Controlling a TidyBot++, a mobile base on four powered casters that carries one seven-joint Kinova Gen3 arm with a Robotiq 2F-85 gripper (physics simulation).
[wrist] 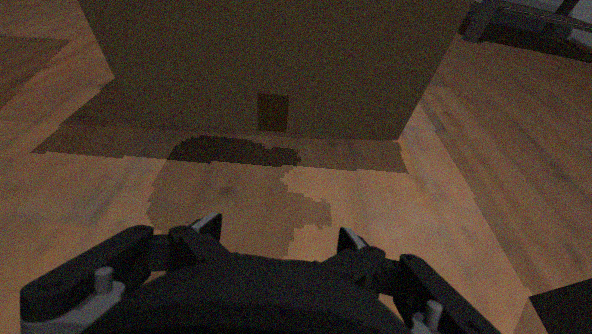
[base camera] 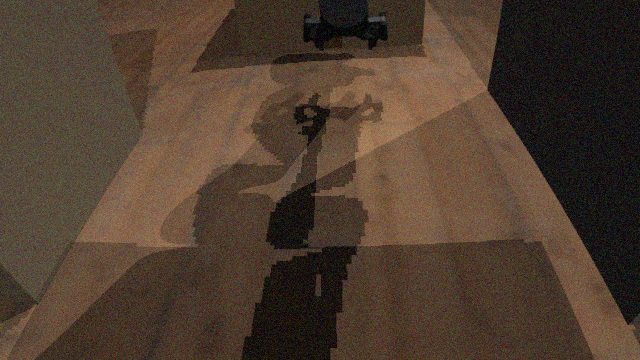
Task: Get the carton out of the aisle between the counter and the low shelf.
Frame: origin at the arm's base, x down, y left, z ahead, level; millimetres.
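Seen in the pictures: gripper, fingertip midpoint: [wrist: 280, 233] [base camera: 345, 45].
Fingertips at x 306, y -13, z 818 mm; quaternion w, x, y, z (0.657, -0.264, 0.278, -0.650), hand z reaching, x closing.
Pixels of each thing's top centre, then the offset from my fingertips to it. "spot": a spot on its surface instead. Level surfaces: height alone.
- carton, surface spot: [wrist: 270, 50] spot: dx -43, dy +36, dz +228 mm
- dark corner, surface spot: [wrist: 565, 305] spot: dx +57, dy -286, dz -29 mm
- dark object, surface spot: [wrist: 480, 22] spot: dx +4, dy -797, dz +1062 mm
- wooden floor, its level: dx +90 mm
The carton [base camera: 275, 25] [wrist: 270, 50] is a large brown box standing upright on the floor, at the top middle of the base camera view and filling the upper middle of the wrist view. A small dark square marks its near face low down. Its top is out of view. My gripper [base camera: 346, 46] [wrist: 280, 233] is open and empty, in front of the near face. In the wrist view a strip of floor shows between the fingertips and the carton's lower edge. The views do not tell which side structure is the counter and which the low shelf.
A grey-green panel [base camera: 55, 100] stands along the left. A black block [base camera: 570, 125] stands along the right, and a dark corner [wrist: 565, 305] shows at the wrist view's lower right. A dark object [wrist: 480, 22] lies beyond the carton at the upper right. Arm shadows cross the wooden floor [base camera: 425, 200].
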